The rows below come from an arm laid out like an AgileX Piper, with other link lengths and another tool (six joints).
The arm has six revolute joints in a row. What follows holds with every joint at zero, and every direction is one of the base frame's. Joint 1 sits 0.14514 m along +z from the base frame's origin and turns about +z. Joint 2 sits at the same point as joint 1 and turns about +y. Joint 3 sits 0.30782 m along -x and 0.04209 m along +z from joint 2 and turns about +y. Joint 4 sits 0.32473 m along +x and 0.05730 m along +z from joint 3 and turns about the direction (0.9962, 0, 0.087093). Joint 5 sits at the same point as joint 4 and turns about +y. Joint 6 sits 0.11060 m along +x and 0.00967 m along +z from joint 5 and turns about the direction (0.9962, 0, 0.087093). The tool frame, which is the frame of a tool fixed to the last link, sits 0.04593 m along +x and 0.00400 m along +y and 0.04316 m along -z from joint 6; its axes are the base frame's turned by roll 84.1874, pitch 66.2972 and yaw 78.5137 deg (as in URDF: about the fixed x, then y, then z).
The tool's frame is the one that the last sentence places.
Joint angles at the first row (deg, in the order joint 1, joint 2, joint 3, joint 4, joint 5, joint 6):
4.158, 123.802, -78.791, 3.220, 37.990, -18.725
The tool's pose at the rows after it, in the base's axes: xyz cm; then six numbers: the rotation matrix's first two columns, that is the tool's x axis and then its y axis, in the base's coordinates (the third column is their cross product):
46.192 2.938 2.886 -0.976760 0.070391 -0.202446 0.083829 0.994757 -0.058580
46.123 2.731 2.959 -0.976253 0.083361 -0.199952 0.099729 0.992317 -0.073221
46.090 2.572 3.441 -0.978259 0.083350 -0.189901 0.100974 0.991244 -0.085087
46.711 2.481 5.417 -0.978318 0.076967 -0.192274 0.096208 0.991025 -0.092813
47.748 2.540 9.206 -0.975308 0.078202 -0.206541 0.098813 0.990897 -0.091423
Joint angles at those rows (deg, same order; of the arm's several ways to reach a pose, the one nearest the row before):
4.157, 123.802, -78.791, 2.547, 37.990, -17.098
4.158, 123.739, -78.805, 0.944, 38.300, -15.086
4.158, 123.484, -79.320, 0.000, 39.752, -14.338
4.158, 122.436, -81.571, -0.586, 42.982, -14.277
4.157, 120.439, -85.714, -0.637, 48.289, -14.224

